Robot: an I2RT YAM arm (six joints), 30 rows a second.
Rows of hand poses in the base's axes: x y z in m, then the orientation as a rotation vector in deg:
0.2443, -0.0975, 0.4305, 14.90, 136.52, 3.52
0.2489, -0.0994, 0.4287, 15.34, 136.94, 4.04
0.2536, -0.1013, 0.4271, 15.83, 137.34, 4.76
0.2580, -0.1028, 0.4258, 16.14, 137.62, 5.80
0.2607, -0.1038, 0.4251, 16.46, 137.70, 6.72
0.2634, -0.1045, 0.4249, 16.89, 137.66, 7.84
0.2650, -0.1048, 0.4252, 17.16, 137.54, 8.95
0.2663, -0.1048, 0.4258, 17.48, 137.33, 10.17
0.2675, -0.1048, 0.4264, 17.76, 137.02, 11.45
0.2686, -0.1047, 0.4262, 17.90, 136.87, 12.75
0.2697, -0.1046, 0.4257, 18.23, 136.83, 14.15
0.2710, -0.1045, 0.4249, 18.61, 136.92, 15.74
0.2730, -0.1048, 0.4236, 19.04, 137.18, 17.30
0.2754, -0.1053, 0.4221, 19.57, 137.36, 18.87
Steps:
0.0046, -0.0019, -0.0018, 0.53, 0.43, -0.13
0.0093, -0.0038, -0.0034, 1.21, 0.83, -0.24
0.0137, -0.0053, -0.0047, 2.06, 1.09, -0.14
0.0164, -0.0063, -0.0054, 2.82, 1.16, -0.10
0.0191, -0.0070, -0.0056, 3.75, 1.12, -0.09
0.0207, -0.0073, -0.0053, 4.62, 0.99, 0.02
0.0220, -0.0073, -0.0047, 5.58, 0.78, 0.11
0.0232, -0.0073, -0.0041, 6.57, 0.48, 0.24
0.0243, -0.0072, -0.0043, 7.55, 0.32, 0.50
0.0254, -0.0071, -0.0048, 8.65, 0.31, 0.65
0.0267, -0.0070, -0.0056, 9.91, 0.44, 0.84
0.0287, -0.0073, -0.0069, 11.17, 0.76, 1.00
0.0311, -0.0078, -0.0084, 12.45, 1.03, 1.08

